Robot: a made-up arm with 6 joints.
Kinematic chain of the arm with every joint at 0, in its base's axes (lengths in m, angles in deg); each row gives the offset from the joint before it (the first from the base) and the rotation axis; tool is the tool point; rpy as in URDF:
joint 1: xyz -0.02 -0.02 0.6 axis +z
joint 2: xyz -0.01 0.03 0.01 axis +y
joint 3: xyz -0.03 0 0.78 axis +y
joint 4: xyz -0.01 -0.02 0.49 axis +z
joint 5: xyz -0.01 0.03 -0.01 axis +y
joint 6: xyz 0.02 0 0.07 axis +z
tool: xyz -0.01 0 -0.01 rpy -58.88 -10.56 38.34
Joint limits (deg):
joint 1: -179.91..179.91
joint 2: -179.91..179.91
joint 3: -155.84..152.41
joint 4: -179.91..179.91
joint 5: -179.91..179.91
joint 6: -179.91..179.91
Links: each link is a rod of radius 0.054 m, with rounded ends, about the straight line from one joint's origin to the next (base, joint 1, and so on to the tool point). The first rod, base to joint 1, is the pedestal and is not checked.
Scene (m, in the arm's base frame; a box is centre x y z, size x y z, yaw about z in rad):
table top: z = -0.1
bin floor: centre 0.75 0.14 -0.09 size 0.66 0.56 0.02 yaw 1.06
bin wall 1: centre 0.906 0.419 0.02 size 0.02 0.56 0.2 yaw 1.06
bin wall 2: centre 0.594 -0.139 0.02 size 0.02 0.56 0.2 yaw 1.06
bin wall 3: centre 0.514 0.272 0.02 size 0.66 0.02 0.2 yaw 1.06
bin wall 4: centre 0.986 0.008 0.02 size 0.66 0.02 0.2 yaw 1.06
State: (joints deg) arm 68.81 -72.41 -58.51 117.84 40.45 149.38
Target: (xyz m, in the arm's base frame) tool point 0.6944 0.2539 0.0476
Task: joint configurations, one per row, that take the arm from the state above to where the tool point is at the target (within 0.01 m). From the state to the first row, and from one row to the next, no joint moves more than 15 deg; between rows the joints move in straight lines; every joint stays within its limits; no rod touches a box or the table.
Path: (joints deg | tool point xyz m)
1: 64.55 -58.42 -46.08 117.32 39.72 149.14 | -0.5611 -1.0561 0.8123
2: 60.30 -44.44 -33.65 116.80 39.00 148.89 | -0.5960 -0.9423 1.1974
3: 56.04 -30.45 -21.22 116.28 38.27 148.65 | -0.5389 -0.7127 1.5407
4: 51.78 -16.46 -8.79 115.76 37.54 148.41 | -0.3796 -0.4063 1.7881
5: 47.52 -2.48 3.64 115.24 36.82 148.16 | -0.1308 -0.0765 1.8999
6: 43.27 11.51 16.07 114.71 36.09 147.92 | 0.1733 0.2218 1.8582
7: 39.01 25.50 28.51 114.19 35.37 147.67 | 0.4830 0.4436 1.6703
8: 34.75 39.48 40.94 113.67 34.64 147.43 | 0.7441 0.5632 1.3674
9: 30.49 53.47 53.37 113.15 33.91 147.19 | 0.9106 0.5785 0.9984
10: 26.24 67.46 65.80 112.63 33.19 146.94 | 0.9549 0.5091 0.6208
11: 21.98 81.44 78.23 112.11 32.46 146.70 | 0.8751 0.3882 0.2899
12: 17.72 95.43 90.66 111.59 31.73 146.46 | 0.6944 0.2539 0.0476

